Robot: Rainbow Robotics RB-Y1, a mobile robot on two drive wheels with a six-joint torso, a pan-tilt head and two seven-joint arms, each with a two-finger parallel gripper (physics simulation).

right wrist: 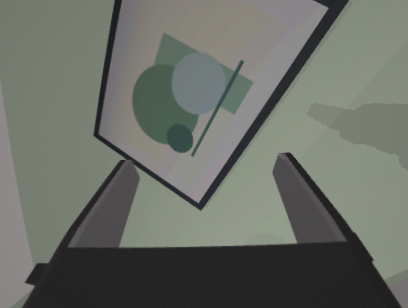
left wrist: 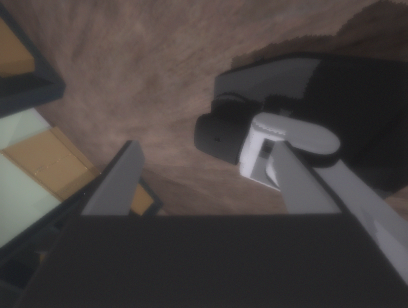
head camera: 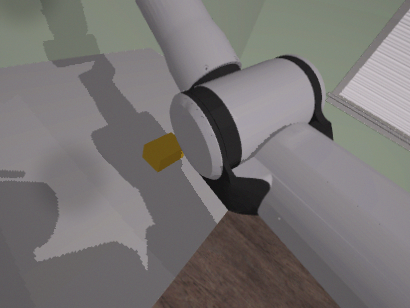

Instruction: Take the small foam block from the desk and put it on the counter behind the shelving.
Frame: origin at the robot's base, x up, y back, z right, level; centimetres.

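Seen in the pictures: left gripper, between the fingertips: [left wrist: 207, 149]; right gripper, between the fingertips: [right wrist: 204, 165].
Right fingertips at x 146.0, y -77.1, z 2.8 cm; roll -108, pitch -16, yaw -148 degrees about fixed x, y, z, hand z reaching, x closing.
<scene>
A point is followed by its place in that frame.
The small foam block [head camera: 161, 151] {x 99.7, y -51.2, z 19.1 cm}, dark yellow, lies on the grey desk [head camera: 95, 220] {x 95.1, y -39.7, z 3.3 cm} in the head camera view, left of the right arm's big joint, which hides a little of its right side. My right gripper [right wrist: 204, 165] {x 146.0, y -77.1, z 2.8 cm} is open and empty in the right wrist view, pointing at a green wall with a framed picture; the block does not show there. My left gripper [left wrist: 207, 149] {x 58.4, y 35.8, z -21.8 cm} is open and empty in the left wrist view, above the wooden floor and the robot's own base. The counter cannot be made out in these views.
The right arm [head camera: 260, 105] {x 129.1, y -28.9, z 15.2 cm} crosses the head camera view over the desk edge. A framed picture [right wrist: 180, 95] {x 161.8, y -99.1, z -13.2 cm} hangs on the wall. A white slatted panel [head camera: 382, 75] {x 113.2, y -94.2, z 209.6 cm} is at the upper right. Dark-framed shelving [left wrist: 30, 92] {x 30.4, y 241.9, z 19.3 cm} with tan boards stands left in the left wrist view.
</scene>
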